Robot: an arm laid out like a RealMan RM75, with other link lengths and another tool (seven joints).
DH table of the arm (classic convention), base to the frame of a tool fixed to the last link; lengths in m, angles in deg. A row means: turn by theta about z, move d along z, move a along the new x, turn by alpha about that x. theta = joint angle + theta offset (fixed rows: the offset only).
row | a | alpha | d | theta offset
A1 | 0 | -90 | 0.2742 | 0
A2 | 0 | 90 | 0 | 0
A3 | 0 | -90 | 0.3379 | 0
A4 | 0 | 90 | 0 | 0
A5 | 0 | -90 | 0.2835 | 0
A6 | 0 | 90 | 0 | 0
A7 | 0 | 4.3 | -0.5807 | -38.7
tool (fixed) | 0 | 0 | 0.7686 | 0
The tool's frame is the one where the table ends.
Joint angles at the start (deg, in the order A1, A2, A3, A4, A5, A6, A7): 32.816, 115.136, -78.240, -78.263, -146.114, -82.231, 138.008
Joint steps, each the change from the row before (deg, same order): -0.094, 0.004, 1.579, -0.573, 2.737, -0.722, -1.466; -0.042, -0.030, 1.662, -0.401, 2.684, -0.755, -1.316; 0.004, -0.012, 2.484, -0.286, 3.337, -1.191, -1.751; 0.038, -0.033, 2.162, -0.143, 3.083, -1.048, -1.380; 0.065, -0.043, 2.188, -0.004, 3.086, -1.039, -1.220
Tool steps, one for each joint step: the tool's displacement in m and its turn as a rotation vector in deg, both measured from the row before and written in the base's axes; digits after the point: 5 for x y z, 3 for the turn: -0.00695, -0.00112, 0.00427, -0.498, 2.740, 0.969; -0.00610, -0.00089, 0.00510, -0.386, 2.730, 0.820; -0.00633, -0.00112, 0.00800, -0.429, 3.522, 0.923; -0.00588, -0.00107, 0.00735, -0.323, 3.264, 0.843; -0.00545, -0.00102, 0.00788, -0.222, 3.335, 0.778
